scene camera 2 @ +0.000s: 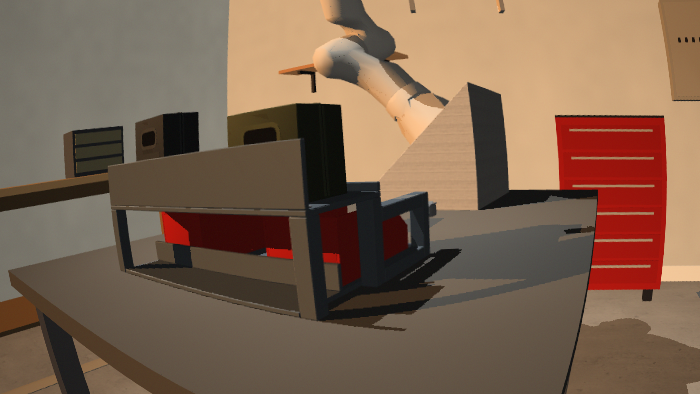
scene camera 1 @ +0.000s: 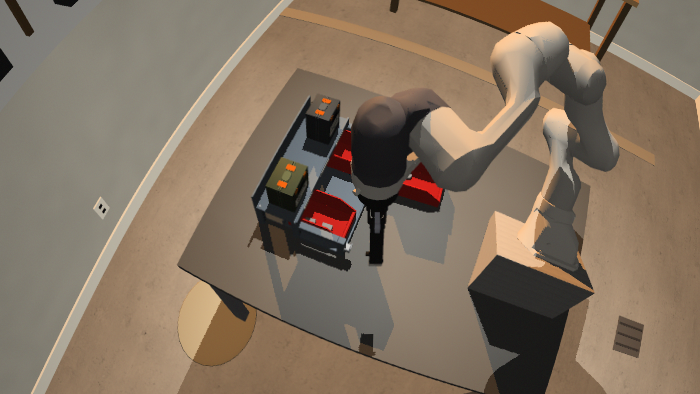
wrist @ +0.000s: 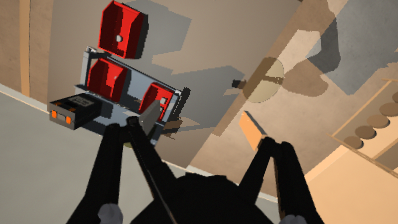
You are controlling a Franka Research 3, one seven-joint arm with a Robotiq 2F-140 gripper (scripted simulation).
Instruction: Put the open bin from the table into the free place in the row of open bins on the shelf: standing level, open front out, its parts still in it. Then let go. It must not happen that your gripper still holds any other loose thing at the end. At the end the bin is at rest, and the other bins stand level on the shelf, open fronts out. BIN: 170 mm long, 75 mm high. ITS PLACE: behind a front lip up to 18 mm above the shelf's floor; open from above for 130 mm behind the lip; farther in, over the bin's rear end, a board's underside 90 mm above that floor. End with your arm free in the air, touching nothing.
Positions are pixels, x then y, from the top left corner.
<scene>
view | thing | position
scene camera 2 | red open bin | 236, 233
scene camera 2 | red open bin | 339, 234
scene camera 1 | my gripper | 375, 231
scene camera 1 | red open bin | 420, 178
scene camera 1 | red open bin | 323, 207
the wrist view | my gripper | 201, 112
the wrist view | red open bin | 101, 81
</scene>
